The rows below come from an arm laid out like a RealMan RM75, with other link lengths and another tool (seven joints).
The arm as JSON. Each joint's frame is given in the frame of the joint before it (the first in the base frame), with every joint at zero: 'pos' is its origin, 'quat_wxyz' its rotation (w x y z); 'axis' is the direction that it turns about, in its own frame. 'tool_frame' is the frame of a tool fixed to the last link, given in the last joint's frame.
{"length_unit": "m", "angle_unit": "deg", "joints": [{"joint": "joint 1", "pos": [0.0, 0.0, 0.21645], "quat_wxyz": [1.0, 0.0, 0.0, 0.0], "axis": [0.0, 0.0, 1.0]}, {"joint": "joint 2", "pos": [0.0, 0.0, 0.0], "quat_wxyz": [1.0, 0.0, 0.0, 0.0], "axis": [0.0, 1.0, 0.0]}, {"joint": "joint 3", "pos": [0.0, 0.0, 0.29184], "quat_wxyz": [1.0, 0.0, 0.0, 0.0], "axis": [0.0, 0.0, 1.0]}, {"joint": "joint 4", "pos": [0.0, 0.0, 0.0], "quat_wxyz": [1.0, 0.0, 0.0, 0.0], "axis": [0.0, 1.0, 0.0]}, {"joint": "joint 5", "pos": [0.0, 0.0, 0.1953], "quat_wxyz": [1.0, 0.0, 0.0, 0.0], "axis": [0.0, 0.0, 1.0]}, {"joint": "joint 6", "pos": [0.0, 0.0, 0.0], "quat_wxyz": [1.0, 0.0, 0.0, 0.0], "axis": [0.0, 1.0, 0.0]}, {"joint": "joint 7", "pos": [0.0, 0.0, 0.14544], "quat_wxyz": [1.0, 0.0, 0.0, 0.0], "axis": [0.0, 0.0, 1.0]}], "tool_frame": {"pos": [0.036, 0.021, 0.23], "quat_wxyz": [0.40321, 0.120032, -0.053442, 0.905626]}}
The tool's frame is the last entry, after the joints.
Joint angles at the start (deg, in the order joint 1, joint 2, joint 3, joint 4, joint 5, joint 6, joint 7):
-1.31 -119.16 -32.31 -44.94 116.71 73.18 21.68
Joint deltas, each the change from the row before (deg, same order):
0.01 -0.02 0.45 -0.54 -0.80 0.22 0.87
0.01 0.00 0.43 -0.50 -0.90 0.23 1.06
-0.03 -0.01 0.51 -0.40 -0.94 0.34 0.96
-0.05 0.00 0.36 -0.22 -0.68 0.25 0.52
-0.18 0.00 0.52 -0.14 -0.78 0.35 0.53
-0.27 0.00 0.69 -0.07 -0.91 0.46 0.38
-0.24 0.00 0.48 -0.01 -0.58 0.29 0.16
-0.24 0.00 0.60 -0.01 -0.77 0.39 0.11
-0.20 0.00 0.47 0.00 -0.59 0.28 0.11
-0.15 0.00 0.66 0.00 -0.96 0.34 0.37
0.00 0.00 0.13 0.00 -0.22 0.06 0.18
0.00 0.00 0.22 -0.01 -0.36 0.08 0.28
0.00 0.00 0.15 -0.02 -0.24 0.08 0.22
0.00 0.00 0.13 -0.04 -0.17 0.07 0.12
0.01 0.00 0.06 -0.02 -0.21 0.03 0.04
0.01 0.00 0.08 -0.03 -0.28 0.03 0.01
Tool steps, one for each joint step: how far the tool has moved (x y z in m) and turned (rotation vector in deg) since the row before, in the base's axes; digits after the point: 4 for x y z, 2 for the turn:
0.0007 -0.0002 0.0007 0.27 0.07 0.22
-0.0003 -0.0001 0.0010 0.33 0.28 0.36
-0.0003 -0.0003 0.0010 0.33 0.23 0.33
-0.0005 -0.0001 0.0007 0.21 0.07 0.24
0.0002 0.0000 0.0003 0.17 0.11 0.13
0.0006 0.0000 0.0001 0.13 -0.02 0.06
0.0008 0.0002 -0.0003 0.03 -0.06 -0.04
0.0003 0.0000 0.0000 0.07 -0.17 0.04
0.0003 0.0000 -0.0002 0.02 -0.09 0.03
-0.0015 -0.0003 -0.0005 0.03 0.05 0.33
-0.0007 -0.0002 -0.0002 0.01 0.11 0.13
-0.0011 -0.0002 -0.0004 0.00 0.15 0.22
-0.0006 -0.0002 -0.0001 0.03 0.12 0.13
-0.0002 -0.0002 -0.0001 0.01 0.03 0.07
-0.0010 0.0000 0.0002 0.04 -0.05 0.16
-0.0013 0.0000 0.0003 0.04 -0.11 0.20

